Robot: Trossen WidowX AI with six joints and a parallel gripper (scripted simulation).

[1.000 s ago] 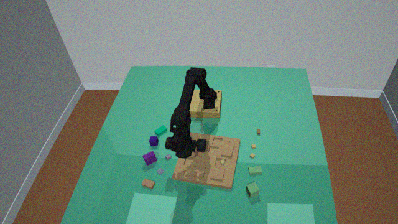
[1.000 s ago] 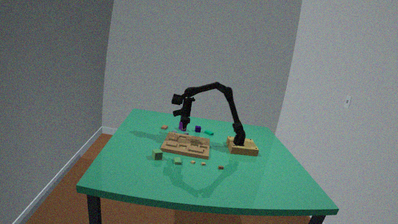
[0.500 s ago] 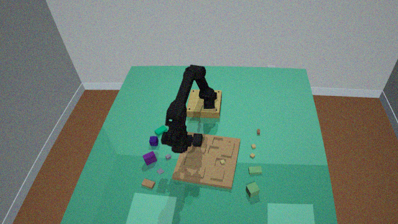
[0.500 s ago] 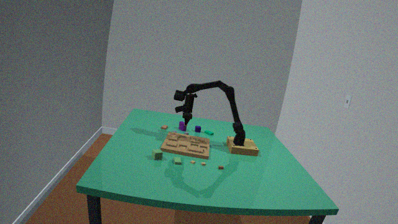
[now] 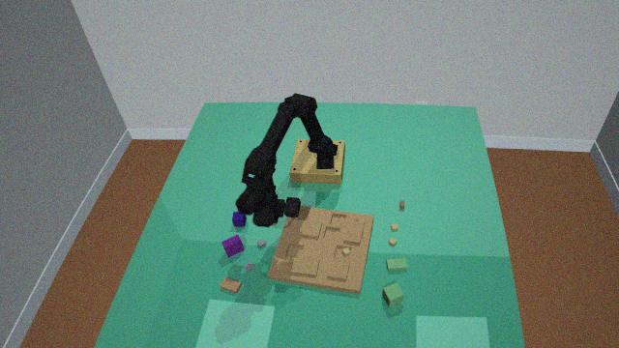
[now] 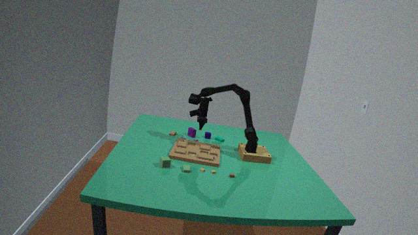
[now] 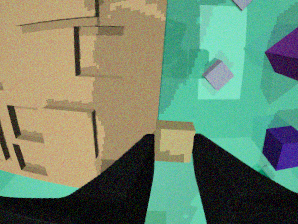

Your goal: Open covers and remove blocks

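Now: the tan puzzle board 40 mm ahead of my gripper tip, 170 mm to the left of it and 90 mm below it. Also, from my gripper tip: teal block 170 mm behind, 120 mm to the right, 100 mm below; orange block 170 mm ahead, 140 mm to the right, 100 mm below; purple cube 90 mm behind, 140 mm to the right, 90 mm below.
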